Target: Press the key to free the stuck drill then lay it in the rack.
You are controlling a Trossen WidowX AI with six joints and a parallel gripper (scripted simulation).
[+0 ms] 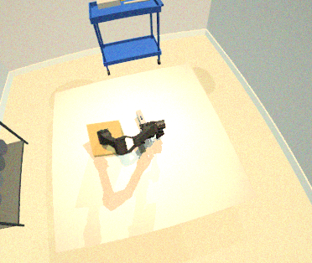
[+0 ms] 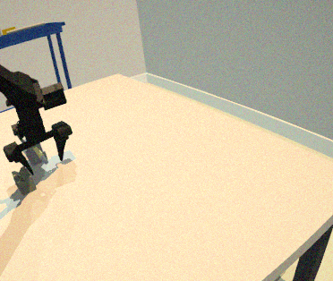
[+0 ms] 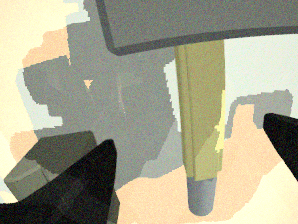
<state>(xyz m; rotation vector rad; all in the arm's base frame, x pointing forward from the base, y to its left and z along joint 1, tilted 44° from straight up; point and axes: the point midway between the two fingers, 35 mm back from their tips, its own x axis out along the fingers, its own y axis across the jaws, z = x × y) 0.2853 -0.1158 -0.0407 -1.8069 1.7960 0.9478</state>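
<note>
Now: the drill 1 cm behind my gripper tip, 4 cm to the left of it and 4 cm above it. From my gripper tip the other things lie so: grey block fixture (3 cm behind, 14 cm to the left, 4 cm above); grey block (7 cm behind, 4 cm to the right, 1 cm above); dark key (3 cm behind, 16 cm to the left, 4 cm above).
</note>
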